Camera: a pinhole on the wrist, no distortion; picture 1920 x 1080 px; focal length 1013.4 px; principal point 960.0 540.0 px. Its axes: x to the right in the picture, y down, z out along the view. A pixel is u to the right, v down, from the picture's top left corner.
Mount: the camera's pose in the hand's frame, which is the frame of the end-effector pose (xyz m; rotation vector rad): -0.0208 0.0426 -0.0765 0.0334 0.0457 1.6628
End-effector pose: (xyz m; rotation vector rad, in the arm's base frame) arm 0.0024 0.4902 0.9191 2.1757 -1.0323 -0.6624
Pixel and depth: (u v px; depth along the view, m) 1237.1 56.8 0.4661
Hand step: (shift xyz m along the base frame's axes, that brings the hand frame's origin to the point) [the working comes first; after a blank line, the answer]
In the camera's frame: 0.1274 -0.2222 0.4661

-0.2259 -0.3893 -0.1492
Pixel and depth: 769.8 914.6 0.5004
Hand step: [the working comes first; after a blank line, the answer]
In the camera's frame: -0.0939 0.1850 0.5004

-0.3538 0.0283 -0.3081
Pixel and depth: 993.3 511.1 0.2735
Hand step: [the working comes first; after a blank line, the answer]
In the camera's frame: 0.0090 -0.0078 0.2735

-0.1574 -0.0907 -0.0924
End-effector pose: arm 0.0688 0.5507 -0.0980 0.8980 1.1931 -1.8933
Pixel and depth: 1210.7 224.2 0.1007
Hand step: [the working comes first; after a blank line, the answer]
In the camera's frame: 0.0249 -0.0314 0.1007

0.0497 -0.0460 -0.0342
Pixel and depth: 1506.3 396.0 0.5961
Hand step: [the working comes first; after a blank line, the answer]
In the camera's frame: 0.3213 -0.0847 0.5961

0.1940 -0.6075 -0.0450
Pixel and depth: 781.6 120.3 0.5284
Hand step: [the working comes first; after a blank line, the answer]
In the camera's frame: -0.0930 -0.2188 0.5284

-0.2166 -0.4473 -0.0381
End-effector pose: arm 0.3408 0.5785 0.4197 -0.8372 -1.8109 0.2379
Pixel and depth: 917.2 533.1 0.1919
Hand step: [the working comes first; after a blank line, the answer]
In the camera's frame: -0.0081 -0.0013 0.1919

-0.0848 0.0468 -0.0729
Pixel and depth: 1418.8 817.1 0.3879
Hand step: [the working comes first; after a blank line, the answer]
In the camera's frame: 0.1756 0.1061 0.3879

-0.1671 0.1468 -0.3315
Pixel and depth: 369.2 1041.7 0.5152
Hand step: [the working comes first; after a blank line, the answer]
In the camera's frame: -0.3004 0.2551 0.5152

-0.4793 -0.2415 -0.2026
